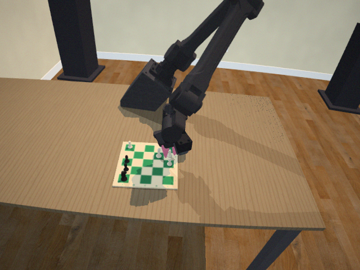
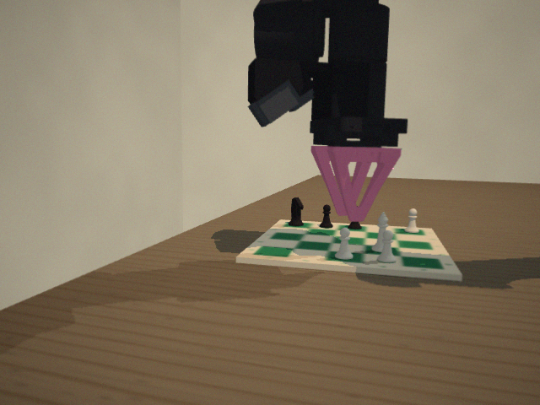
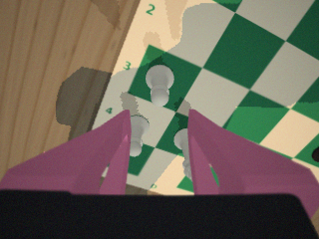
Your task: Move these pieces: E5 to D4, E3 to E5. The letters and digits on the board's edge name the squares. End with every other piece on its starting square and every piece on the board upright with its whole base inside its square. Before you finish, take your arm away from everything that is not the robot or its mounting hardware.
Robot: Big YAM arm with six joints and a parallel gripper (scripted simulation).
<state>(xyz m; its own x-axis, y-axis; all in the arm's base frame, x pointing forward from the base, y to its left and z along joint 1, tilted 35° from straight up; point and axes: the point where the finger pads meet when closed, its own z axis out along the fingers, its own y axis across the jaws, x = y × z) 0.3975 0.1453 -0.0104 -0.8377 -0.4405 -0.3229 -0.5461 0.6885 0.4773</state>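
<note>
Right now my hand is 4 cm to the left of the white bishop, 3 cm past it and 3 cm above it. Also, from my hand: black knight: 14 cm to the right, 10 cm ahead, 3 cm below; cream chessboard: 8 cm to the right, 5 cm below, 1 cm ahead.
</note>
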